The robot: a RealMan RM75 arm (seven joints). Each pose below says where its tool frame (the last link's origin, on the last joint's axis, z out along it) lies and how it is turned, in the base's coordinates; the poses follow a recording.
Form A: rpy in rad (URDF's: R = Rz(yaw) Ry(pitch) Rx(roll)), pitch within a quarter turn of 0, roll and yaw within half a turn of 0; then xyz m.
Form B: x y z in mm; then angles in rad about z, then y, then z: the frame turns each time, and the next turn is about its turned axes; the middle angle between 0 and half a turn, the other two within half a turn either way. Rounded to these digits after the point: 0 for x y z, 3 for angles.
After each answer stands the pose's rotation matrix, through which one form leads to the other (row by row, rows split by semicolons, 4 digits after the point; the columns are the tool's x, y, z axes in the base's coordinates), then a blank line. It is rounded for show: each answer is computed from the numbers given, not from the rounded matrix.
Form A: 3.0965 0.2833 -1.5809 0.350 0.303 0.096
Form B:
350 303 96 1.721 2.855 0.154
-0.0097 -0.9991 -0.0423; -0.9601 -0.0025 0.2797; -0.2795 0.0433 -0.9592

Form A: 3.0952 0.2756 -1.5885 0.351 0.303 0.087
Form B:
351 303 87 1.722 2.862 0.163
-0.0170 -0.9990 -0.0416; -0.9621 0.0051 0.2726; -0.2721 0.0446 -0.9612

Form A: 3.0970 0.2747 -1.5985 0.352 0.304 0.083
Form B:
352 304 83 1.706 2.863 0.157
-0.0267 -0.9990 -0.0371; -0.9621 0.0156 0.2721; -0.2713 0.0429 -0.9615

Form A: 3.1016 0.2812 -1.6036 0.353 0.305 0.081
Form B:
353 305 81 1.681 2.858 0.138
-0.0315 -0.9990 -0.0309; -0.9602 0.0217 0.2784; -0.2775 0.0384 -0.9600

